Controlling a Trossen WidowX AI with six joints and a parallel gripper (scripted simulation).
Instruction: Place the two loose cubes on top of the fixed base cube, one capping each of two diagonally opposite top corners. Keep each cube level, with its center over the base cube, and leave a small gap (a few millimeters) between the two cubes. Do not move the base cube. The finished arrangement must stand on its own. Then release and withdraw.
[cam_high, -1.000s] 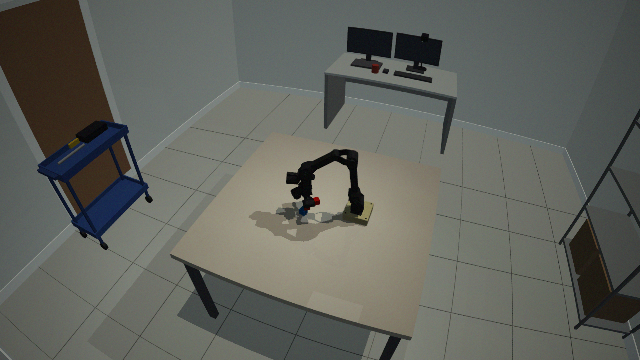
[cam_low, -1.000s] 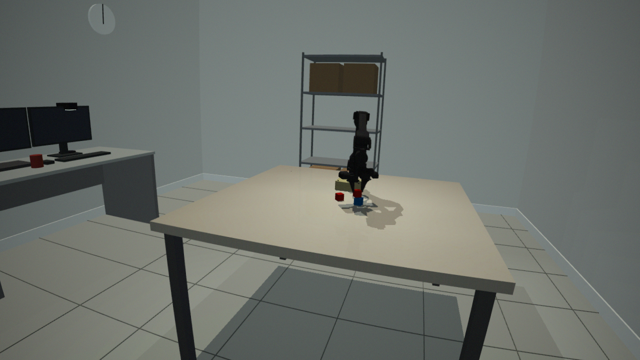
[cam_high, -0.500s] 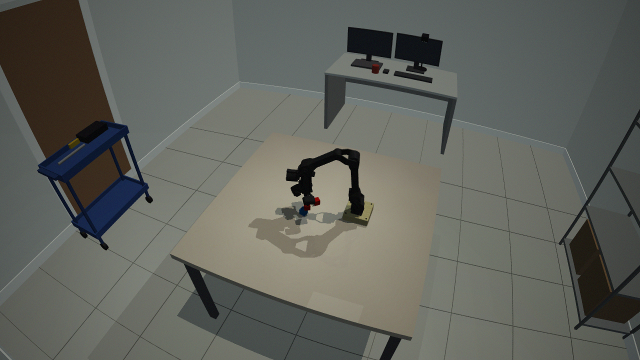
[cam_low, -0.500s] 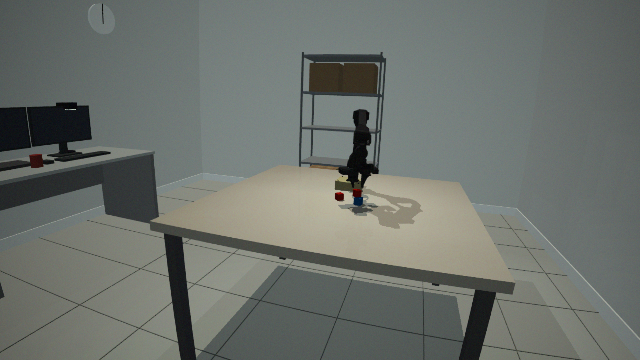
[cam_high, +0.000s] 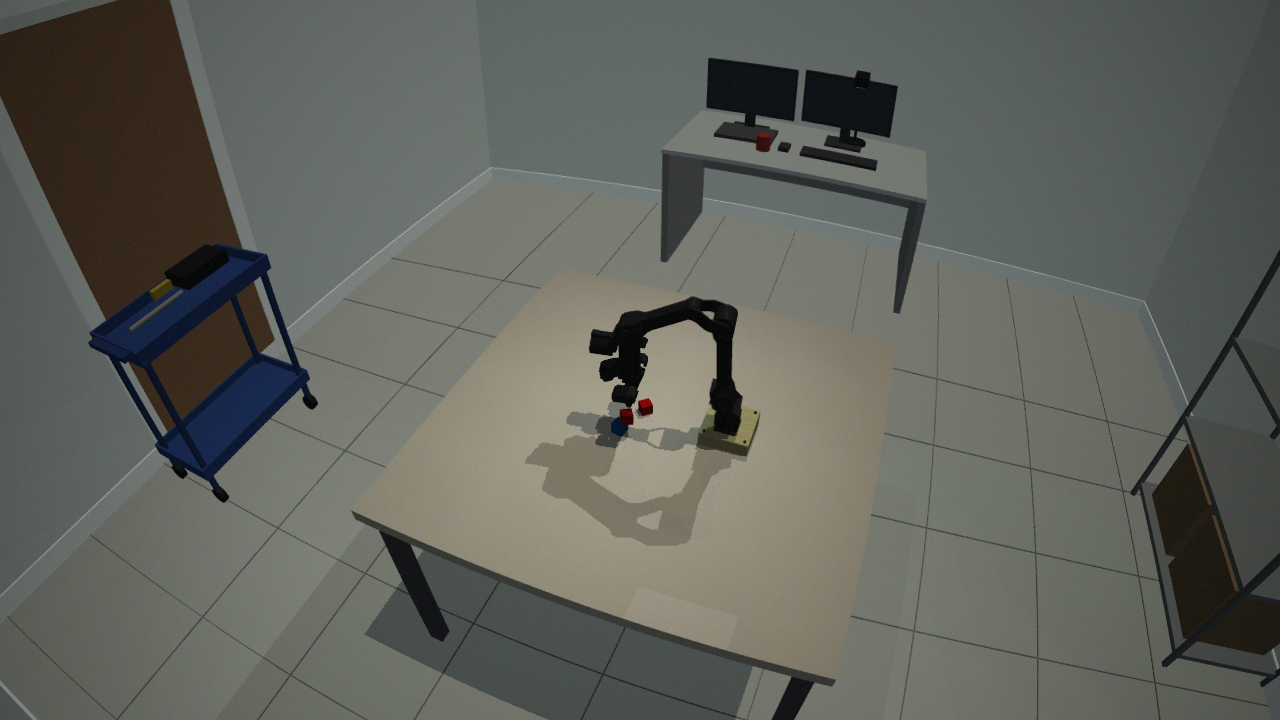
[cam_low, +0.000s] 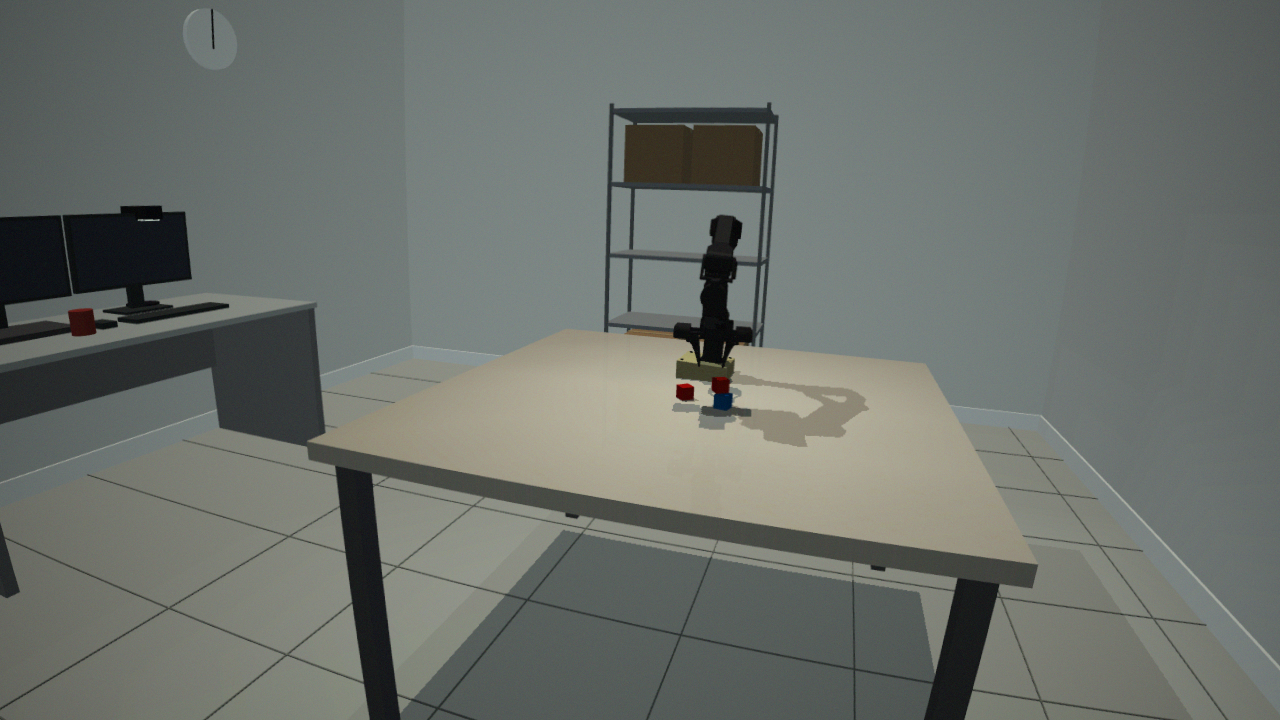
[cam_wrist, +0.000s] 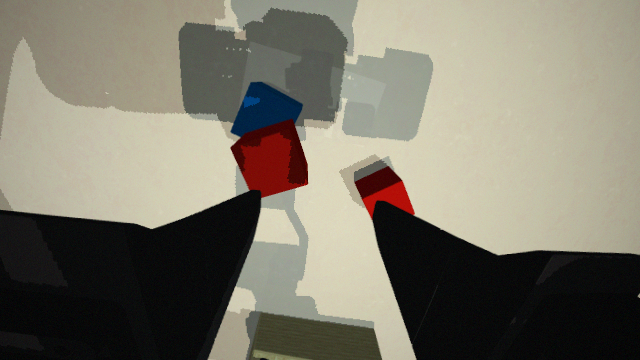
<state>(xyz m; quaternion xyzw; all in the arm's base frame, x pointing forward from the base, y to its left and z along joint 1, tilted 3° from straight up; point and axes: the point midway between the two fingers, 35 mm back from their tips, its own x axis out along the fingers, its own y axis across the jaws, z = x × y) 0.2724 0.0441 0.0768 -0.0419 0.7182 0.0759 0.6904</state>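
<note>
My gripper tip is now 30 mm to the right of the red cube and 40 mm above it. Also, from my gripper tip: blue cube 20 mm ahead, 40 mm to the left, 80 mm below.
</note>
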